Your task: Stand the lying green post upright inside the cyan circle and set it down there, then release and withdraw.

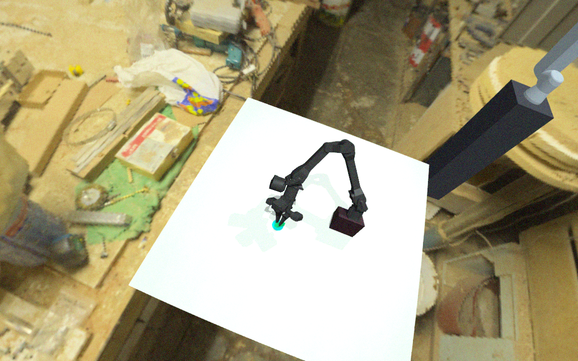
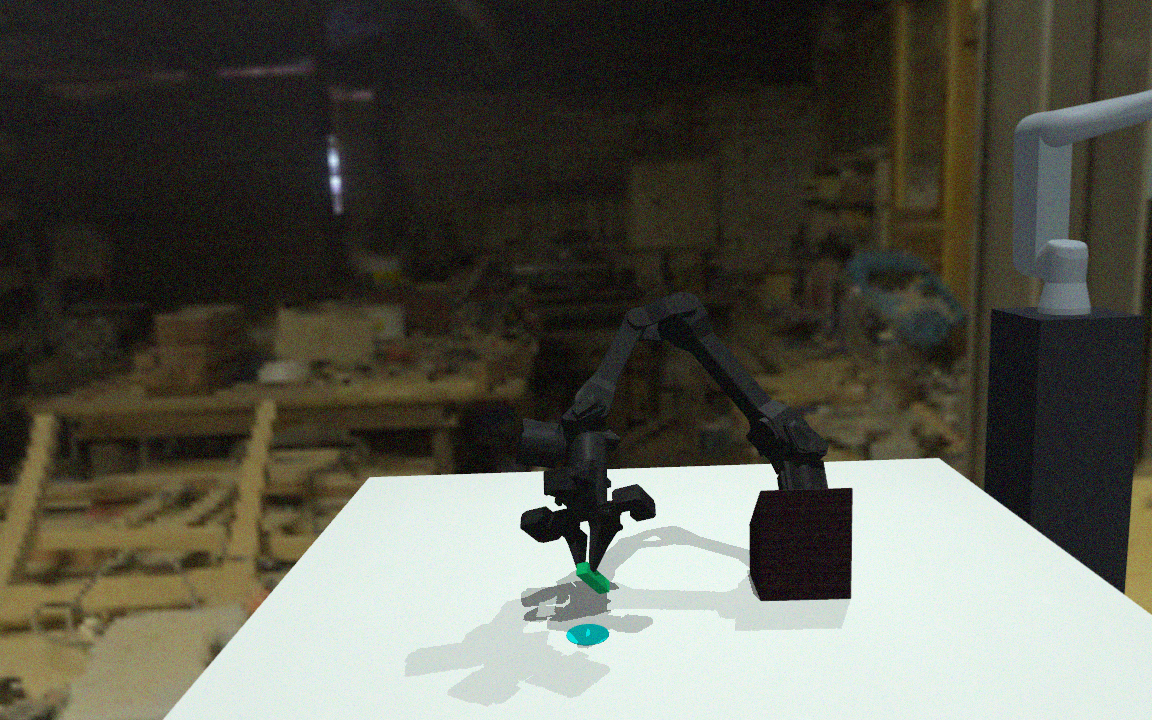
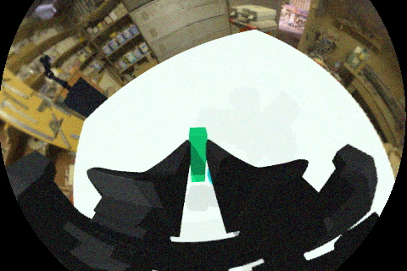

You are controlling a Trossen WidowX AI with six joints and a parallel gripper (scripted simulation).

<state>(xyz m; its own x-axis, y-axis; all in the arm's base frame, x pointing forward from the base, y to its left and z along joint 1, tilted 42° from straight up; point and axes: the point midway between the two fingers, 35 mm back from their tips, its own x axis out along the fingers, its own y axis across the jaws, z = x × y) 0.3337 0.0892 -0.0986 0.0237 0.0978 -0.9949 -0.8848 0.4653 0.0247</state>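
Now: the cyan circle 11 cm below my gripper tip and 4 cm to the right of it. Also, from my gripper tip: green post: 1 cm to the right, 1 cm below, 1 cm behind.
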